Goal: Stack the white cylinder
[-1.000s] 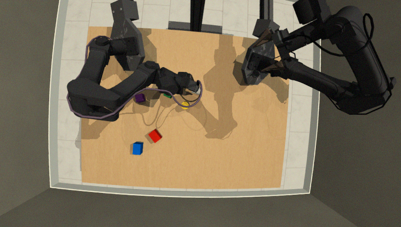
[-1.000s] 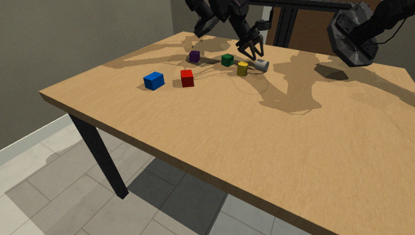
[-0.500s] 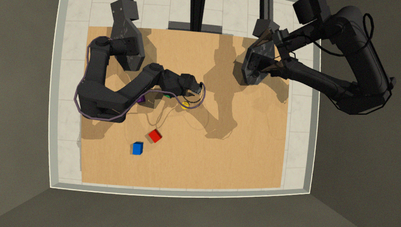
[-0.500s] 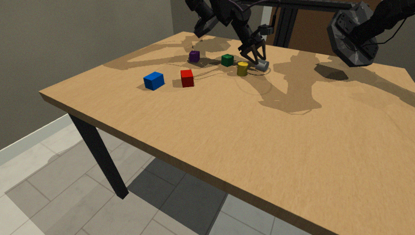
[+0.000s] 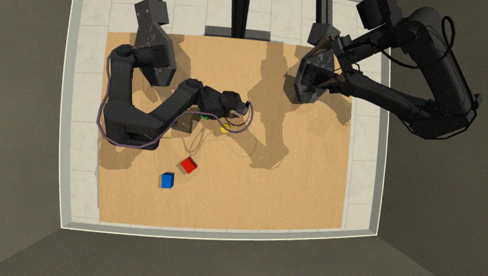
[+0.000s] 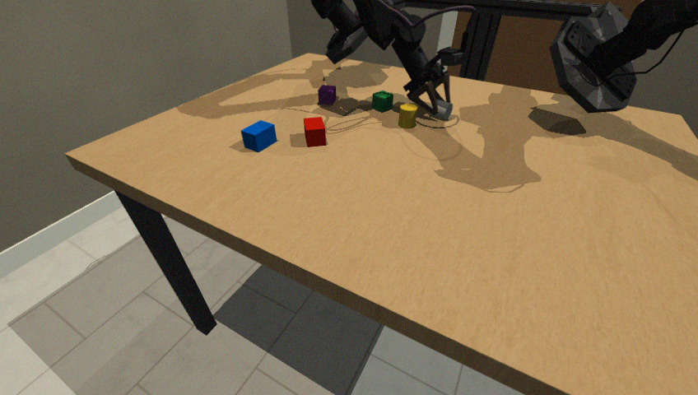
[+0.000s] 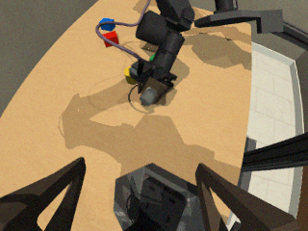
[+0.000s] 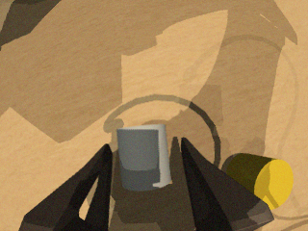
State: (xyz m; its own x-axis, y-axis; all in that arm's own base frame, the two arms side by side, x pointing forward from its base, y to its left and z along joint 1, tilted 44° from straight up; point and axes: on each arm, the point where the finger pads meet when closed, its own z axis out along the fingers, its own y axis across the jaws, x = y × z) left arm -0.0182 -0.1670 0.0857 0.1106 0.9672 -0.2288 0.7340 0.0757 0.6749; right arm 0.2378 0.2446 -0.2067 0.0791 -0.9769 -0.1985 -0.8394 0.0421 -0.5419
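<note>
My right hand is right at the white cylinder. Round my right hand: yellow cylinder (9 cm ahead, 5 cm to the right); purple cube (30 cm to the right, 7 cm ahead); green cube (15 cm to the right, 3 cm ahead).
</note>
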